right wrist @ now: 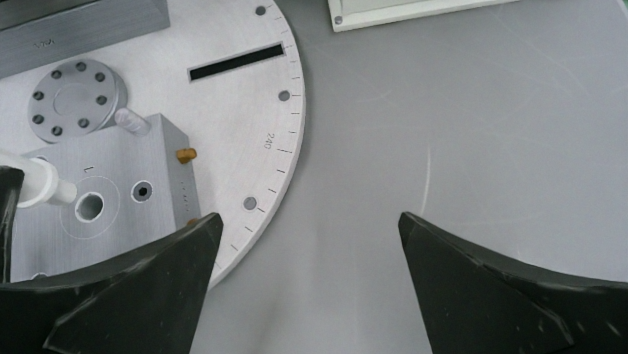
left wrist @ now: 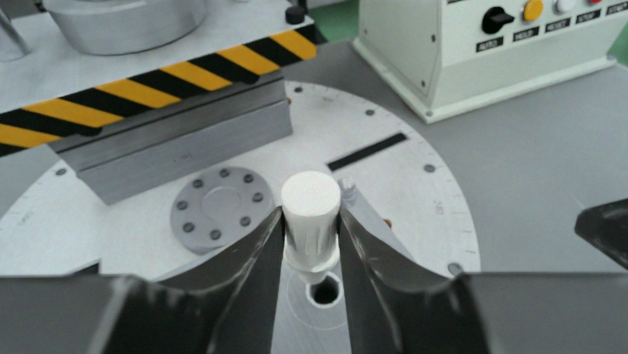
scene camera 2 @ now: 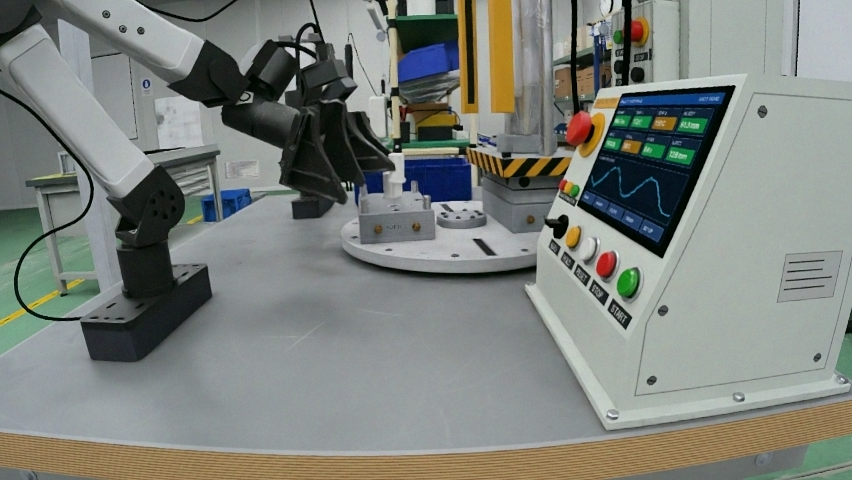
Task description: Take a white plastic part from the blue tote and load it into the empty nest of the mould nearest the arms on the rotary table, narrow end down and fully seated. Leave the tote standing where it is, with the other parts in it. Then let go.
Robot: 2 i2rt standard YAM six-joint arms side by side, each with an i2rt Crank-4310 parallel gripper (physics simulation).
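Places are measured from the left arm's base along level axes (x right, y ahead, z up), in centimetres.
Pixels of known places: left gripper, fingertip midpoint: [left wrist: 311,210] [scene camera 2: 398,165]; right gripper, fingertip midpoint: [right wrist: 311,216] [scene camera 2: 356,191]; left arm's base, link origin: [scene camera 2: 313,198]; right arm's base, link origin: [scene camera 2: 152,296].
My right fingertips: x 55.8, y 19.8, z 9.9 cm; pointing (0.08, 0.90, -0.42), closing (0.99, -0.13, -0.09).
Note:
For each thing: its top centre in the pictures, then the offset to it from my right fingertips. "pt": a spot on its surface instead.
- white plastic part, top centre: [left wrist: 304,193] [scene camera 2: 395,153] dx -16.3, dy +4.5, dz +3.6 cm
- blue tote, top centre: [scene camera 2: 412,162] dx -67.6, dy +5.8, dz -3.2 cm
- rotary table, top centre: [left wrist: 199,160] [right wrist: 12,63] [scene camera 2: 461,185] dx -21.8, dy +15.6, dz -3.0 cm
- bolted hub, surface spot: [left wrist: 222,207] [right wrist: 71,104] [scene camera 2: 458,215] pt dx -21.8, dy +15.1, dz -8.5 cm
- control console, top centre: [scene camera 2: 680,83] dx +19.1, dy +34.2, dz +12.8 cm
A white plastic part [scene camera 2: 395,175] [left wrist: 311,200] [right wrist: 37,177] is held upright, narrow end down, just above the near mould [scene camera 2: 396,226] [left wrist: 310,337] [right wrist: 142,230]. Its narrow tip appears beside the mould's round nest hole [left wrist: 325,291] [right wrist: 90,206] in the wrist views; the hole looks empty. My left gripper [left wrist: 311,210] is shut on the part's sides; part of a finger also shows at the left edge of the right wrist view. My right gripper [scene camera 2: 351,189] [right wrist: 311,216] is open and empty, beside the mould. A blue tote [scene camera 2: 444,181] stands behind the rotary table; its contents are hidden.
The rotary table [scene camera 2: 405,262] [left wrist: 430,210] [right wrist: 240,120] carries a bolted hub [scene camera 2: 462,215] [left wrist: 222,207] [right wrist: 75,102] and a second mould [scene camera 2: 518,208] [left wrist: 190,160] under a striped press plate [scene camera 2: 518,163] [left wrist: 145,97]. Guide pins rise from the near mould. A control console [scene camera 2: 745,208] [left wrist: 400,50] stands at the right.

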